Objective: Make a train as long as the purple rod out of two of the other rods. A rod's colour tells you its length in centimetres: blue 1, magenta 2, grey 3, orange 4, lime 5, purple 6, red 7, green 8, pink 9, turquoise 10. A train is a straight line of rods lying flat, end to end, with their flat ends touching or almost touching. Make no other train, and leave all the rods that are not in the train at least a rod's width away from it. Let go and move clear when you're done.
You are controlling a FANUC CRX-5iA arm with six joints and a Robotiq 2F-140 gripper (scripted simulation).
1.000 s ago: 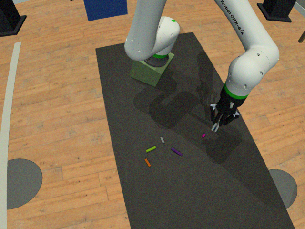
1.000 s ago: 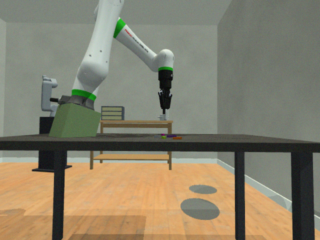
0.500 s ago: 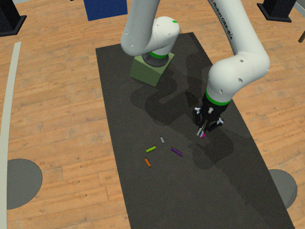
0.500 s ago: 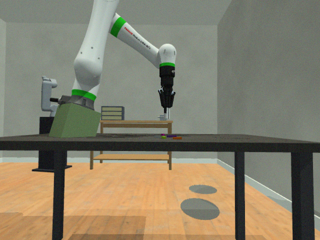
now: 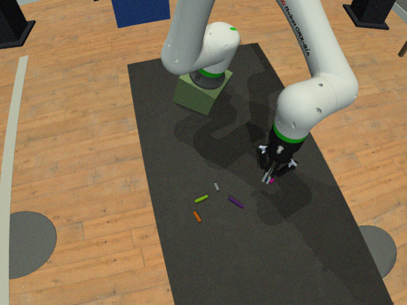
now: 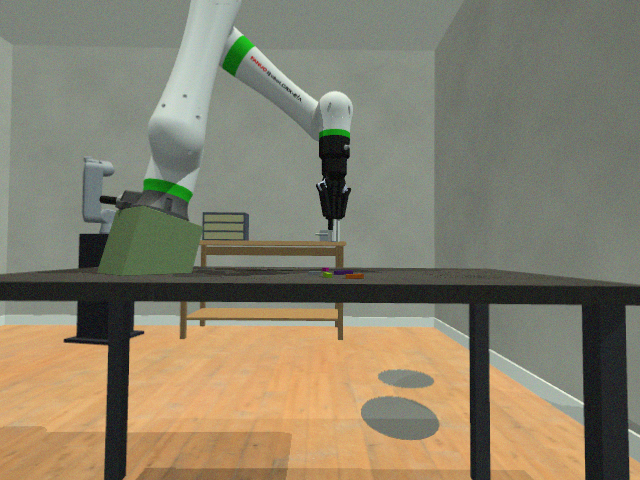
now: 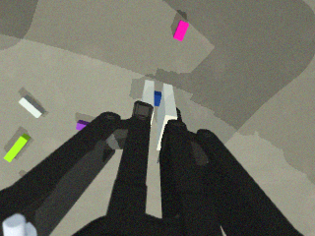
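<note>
The magenta rod lies 120 mm below my hand, 40 mm to the left of it and 30 mm behind it. From my hand the other things lie so: blue rod 30 mm below; grey rod 170 mm to the right, 120 mm below, 20 mm behind; purple rod 120 mm below, 100 mm to the right, 50 mm ahead.
</note>
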